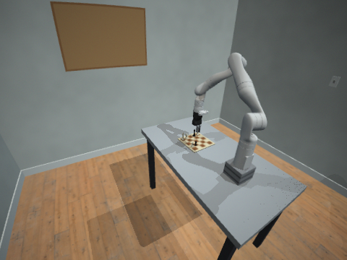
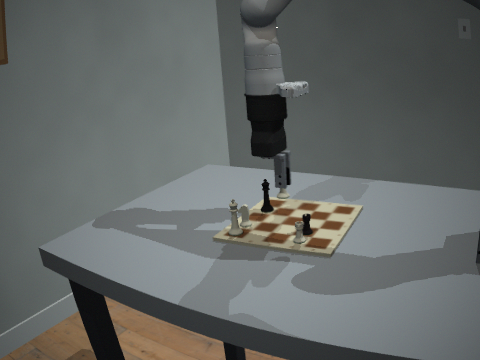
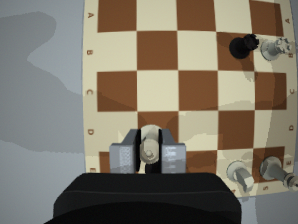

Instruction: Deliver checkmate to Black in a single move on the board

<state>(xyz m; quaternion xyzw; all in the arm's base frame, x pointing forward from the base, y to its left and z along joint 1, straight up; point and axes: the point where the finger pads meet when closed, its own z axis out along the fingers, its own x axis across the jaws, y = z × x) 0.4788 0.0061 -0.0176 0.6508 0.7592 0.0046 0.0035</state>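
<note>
Right now the black king is 30 mm ahead of my hand, 10 mm to the left of it and 40 mm below it. The rest, counted from my hand: black rook (90 mm behind, 70 mm to the left, 50 mm below); then chessboard (50 mm behind, 40 mm to the left, 70 mm below); then white piece (10 mm below).
</note>
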